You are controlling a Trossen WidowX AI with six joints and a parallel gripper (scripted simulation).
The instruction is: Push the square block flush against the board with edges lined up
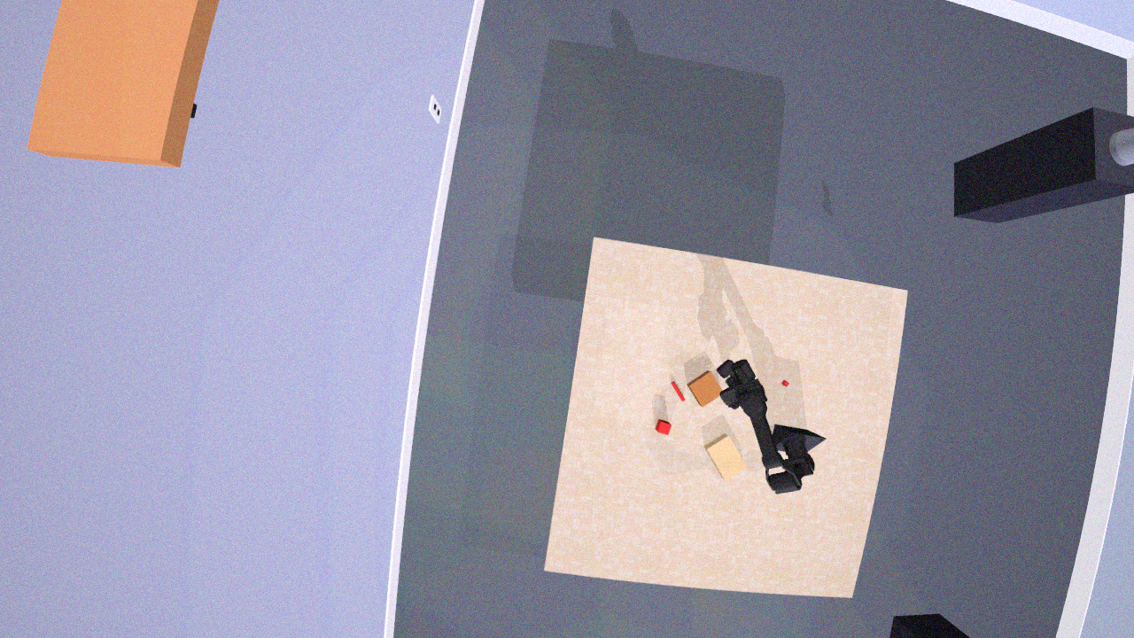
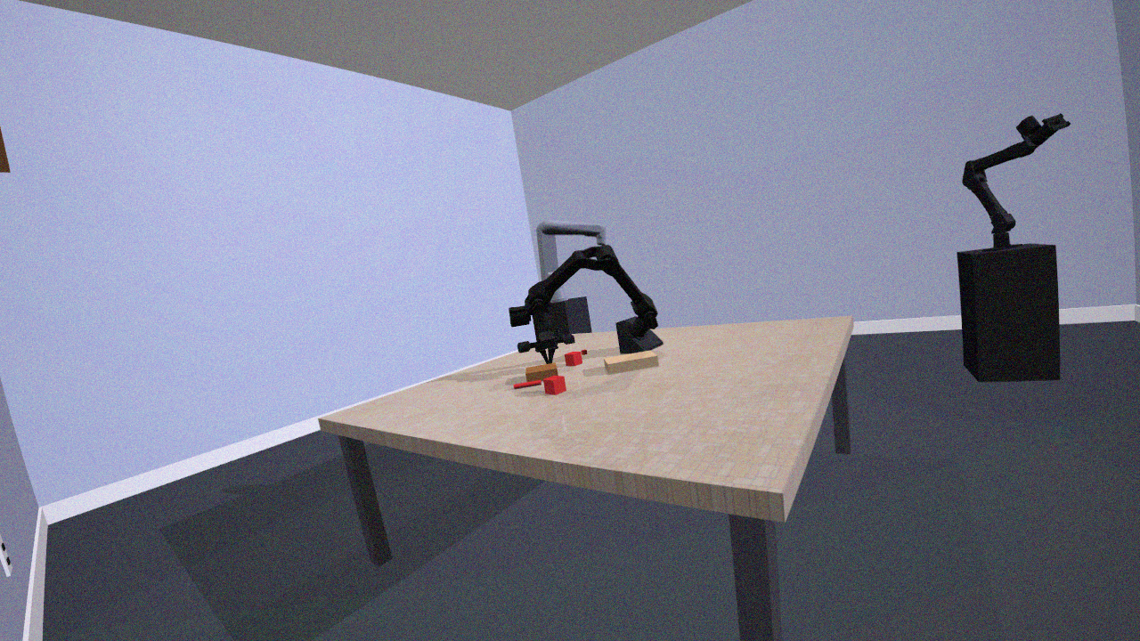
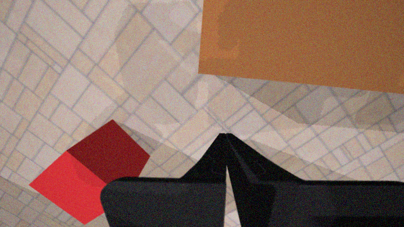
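The square block lies 90 mm ahead of my gripper tip, 30 mm to the left of it and 10 mm above it. Also, from my gripper tip: board: 290 mm to the left, 10 mm behind, 10 mm above; thin red stick: 190 mm ahead, 50 mm to the left; tiny red piece: 230 mm behind.
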